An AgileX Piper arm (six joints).
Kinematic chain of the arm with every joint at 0, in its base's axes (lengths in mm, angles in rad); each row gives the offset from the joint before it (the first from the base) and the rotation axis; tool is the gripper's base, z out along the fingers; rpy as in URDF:
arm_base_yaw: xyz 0 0 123 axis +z
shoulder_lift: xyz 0 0 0 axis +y
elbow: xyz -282.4 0 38.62 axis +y
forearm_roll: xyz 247.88 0 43.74 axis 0.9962 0 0.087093
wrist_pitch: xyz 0 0 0 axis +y
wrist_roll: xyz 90.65 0 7.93 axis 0.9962 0 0.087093
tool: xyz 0 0 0 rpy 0 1.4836 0
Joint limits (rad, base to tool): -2.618..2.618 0..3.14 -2.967..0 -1.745..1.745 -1.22..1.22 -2.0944..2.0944
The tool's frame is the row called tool.
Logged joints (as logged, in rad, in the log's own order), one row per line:
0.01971, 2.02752, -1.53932, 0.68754, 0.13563, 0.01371
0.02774, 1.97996, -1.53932, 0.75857, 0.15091, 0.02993
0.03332, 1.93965, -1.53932, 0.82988, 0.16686, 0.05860
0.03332, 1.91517, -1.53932, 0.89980, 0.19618, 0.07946
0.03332, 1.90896, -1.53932, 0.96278, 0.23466, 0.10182
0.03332, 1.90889, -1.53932, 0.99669, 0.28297, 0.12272
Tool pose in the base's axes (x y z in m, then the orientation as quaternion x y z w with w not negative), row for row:
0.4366, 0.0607, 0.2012, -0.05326, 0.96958, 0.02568, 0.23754
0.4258, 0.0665, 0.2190, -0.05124, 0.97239, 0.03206, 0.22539
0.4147, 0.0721, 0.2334, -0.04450, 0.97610, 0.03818, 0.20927
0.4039, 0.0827, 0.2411, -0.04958, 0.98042, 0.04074, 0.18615
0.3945, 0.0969, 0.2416, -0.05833, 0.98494, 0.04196, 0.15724
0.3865, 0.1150, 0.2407, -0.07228, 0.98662, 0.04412, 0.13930
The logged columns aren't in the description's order. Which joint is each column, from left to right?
Columns, left to right: forearm_roll, shoulder_lift, elbow, wrist_pitch, arm_base_yaw, wrist_roll.
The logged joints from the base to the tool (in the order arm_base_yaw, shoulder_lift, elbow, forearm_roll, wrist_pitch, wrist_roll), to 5 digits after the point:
0.13563, 2.02752, -1.53932, 0.01971, 0.68754, 0.01371
0.15091, 1.97996, -1.53932, 0.02774, 0.75857, 0.02993
0.16686, 1.93965, -1.53932, 0.03332, 0.82988, 0.05860
0.19618, 1.91517, -1.53932, 0.03332, 0.89980, 0.07946
0.23466, 1.90896, -1.53932, 0.03332, 0.96278, 0.10182
0.28297, 1.90889, -1.53932, 0.03332, 0.99669, 0.12272

